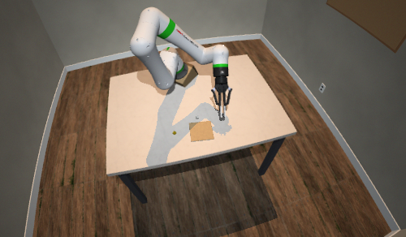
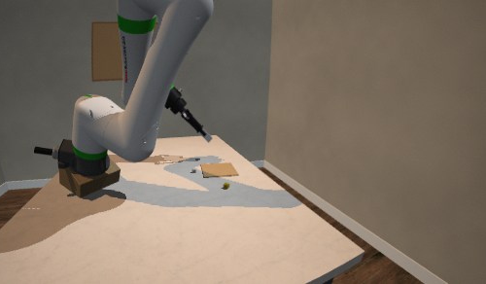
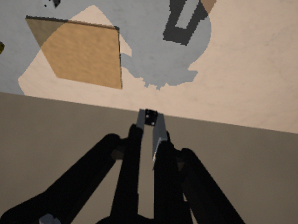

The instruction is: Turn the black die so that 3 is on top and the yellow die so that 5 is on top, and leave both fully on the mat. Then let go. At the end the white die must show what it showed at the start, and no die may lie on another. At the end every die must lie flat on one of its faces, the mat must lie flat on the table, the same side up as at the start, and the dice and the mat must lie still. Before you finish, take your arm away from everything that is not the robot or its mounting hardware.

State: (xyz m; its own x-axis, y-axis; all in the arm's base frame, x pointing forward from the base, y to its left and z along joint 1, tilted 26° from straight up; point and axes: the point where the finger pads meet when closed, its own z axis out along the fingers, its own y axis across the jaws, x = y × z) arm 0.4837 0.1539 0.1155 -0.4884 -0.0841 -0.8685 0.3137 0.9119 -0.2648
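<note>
Now: hand 140 mm to the left of the tan mat and 120 mm above it. The rest, counted from my hand: white die: 100 mm behind, 120 mm to the right, 120 mm below; yellow die: 50 mm behind, 300 mm to the right, 120 mm below; black die: 10 mm ahead, 30 mm below.
</note>
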